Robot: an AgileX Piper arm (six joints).
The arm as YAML. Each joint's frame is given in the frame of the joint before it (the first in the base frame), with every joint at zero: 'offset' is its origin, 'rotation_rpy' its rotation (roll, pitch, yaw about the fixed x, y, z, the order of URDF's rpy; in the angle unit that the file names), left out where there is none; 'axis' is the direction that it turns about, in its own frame. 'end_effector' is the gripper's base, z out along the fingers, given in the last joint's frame.
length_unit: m
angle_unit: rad
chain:
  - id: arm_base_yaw
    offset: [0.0, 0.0, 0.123]
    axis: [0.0, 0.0, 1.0]
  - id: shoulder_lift
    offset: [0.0, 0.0, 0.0]
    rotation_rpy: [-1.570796, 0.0, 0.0]
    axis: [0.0, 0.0, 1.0]
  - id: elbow
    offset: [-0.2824, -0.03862, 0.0]
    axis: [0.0, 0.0, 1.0]
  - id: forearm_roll
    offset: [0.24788, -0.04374, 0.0]
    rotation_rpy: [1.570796, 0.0, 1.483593]
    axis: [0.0, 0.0, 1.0]
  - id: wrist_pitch
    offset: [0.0, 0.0, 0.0]
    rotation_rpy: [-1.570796, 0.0, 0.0]
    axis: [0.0, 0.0, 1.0]
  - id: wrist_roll
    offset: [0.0, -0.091, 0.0]
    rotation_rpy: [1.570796, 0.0, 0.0]
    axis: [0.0, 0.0, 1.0]
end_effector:
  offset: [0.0, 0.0, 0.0]
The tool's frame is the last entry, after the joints.
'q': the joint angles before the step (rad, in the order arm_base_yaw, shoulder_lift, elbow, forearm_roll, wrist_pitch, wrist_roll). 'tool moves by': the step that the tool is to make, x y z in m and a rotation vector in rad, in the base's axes. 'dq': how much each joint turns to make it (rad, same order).
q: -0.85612 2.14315 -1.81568 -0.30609 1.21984 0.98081
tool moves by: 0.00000 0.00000 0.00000 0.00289 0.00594 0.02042
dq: 0.00000 0.00000 0.00000 0.00000 0.00000 -0.02146
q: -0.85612 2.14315 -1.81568 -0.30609 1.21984 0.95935
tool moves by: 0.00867 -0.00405 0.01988 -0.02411 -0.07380 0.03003
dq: 0.00001 0.00000 -0.07952 0.04757 0.00201 -0.04203
